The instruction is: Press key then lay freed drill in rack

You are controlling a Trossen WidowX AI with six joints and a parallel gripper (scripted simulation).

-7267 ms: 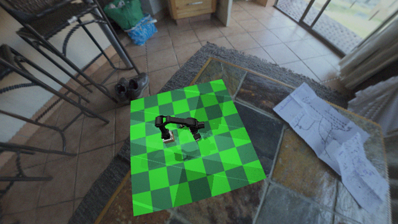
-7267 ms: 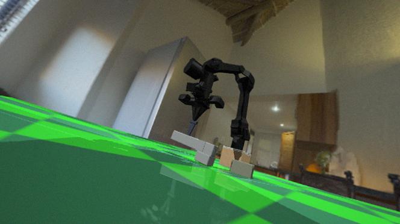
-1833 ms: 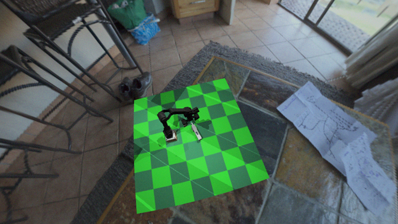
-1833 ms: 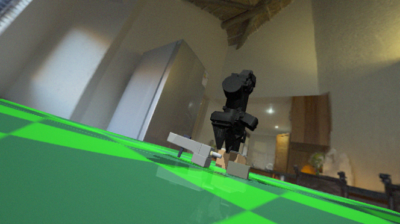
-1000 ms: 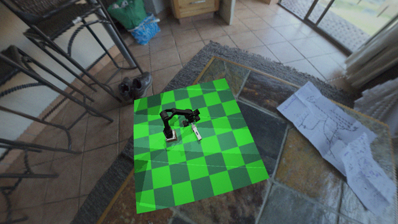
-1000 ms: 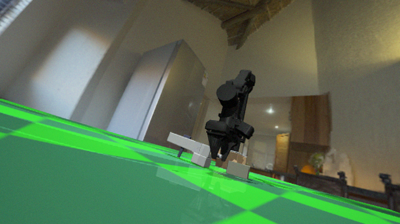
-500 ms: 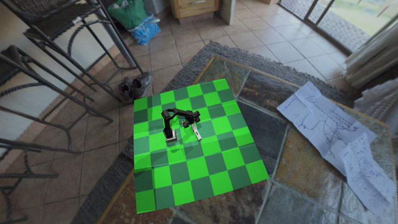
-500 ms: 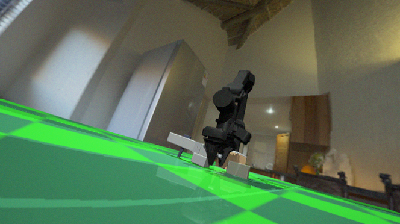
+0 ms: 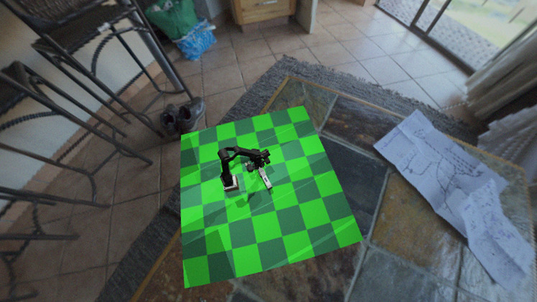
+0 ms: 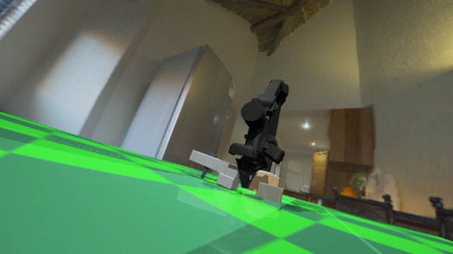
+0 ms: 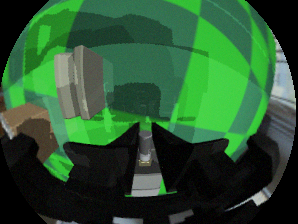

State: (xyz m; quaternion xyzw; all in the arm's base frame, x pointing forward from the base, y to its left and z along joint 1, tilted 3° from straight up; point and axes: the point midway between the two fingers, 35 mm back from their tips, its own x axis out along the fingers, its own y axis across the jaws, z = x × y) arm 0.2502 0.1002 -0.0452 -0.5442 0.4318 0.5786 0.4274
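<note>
The drill lies 1 cm ahead of my gripper tip, 5 cm to the right of it and 4 cm above it. Also, from my gripper tip: long grey holder (3 cm ahead, 11 cm to the right, 3 cm above); dark key (3 cm ahead, 13 cm to the right, 4 cm above); small grey rack block (9 cm behind, 3 cm to the left).
</note>
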